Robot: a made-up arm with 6 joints.
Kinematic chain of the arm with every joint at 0, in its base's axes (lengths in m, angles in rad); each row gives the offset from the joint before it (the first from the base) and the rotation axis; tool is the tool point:
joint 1: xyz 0 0 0.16 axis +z
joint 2: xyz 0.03 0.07 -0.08 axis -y
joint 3: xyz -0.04 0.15 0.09 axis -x
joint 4: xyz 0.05 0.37 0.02 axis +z
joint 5: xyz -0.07 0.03 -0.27 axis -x
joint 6: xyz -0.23 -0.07 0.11 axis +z
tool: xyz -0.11 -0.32 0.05
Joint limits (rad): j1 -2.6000..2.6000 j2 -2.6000..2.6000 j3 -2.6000..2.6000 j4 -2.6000..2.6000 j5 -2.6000..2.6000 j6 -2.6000..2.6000
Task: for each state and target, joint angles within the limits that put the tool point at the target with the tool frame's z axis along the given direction. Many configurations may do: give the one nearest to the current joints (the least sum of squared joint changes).
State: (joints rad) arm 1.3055 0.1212 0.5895 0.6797 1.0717 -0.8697
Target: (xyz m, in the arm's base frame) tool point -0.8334 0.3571 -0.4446 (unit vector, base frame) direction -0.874 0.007 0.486
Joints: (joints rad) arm 0.9587 1.0464 0.0218 -0.2396 0.8113 -1.4932
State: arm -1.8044 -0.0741 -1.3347 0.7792 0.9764 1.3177
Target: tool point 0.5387 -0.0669 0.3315 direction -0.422 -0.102 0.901
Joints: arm -1.3245 -0.3311 -0.7234 0.8953 0.3899 1.6075
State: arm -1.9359 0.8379 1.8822 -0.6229 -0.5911 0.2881
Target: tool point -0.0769 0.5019 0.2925 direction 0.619 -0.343 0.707
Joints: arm -2.2140 0.2496 2.1188 0.0831 -1.3398 0.1816
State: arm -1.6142 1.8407 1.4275 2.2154 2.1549 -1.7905
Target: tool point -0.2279 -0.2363 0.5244 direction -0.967 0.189 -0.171
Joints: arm -1.0290 1.4220 1.8052 2.5971 2.6000 -2.3117
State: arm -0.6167 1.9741 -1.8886 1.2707 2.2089 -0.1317
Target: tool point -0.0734 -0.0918 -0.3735 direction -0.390 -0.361 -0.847
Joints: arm -0.0883 1.9387 -2.2786 0.7296 1.6861 0.2591
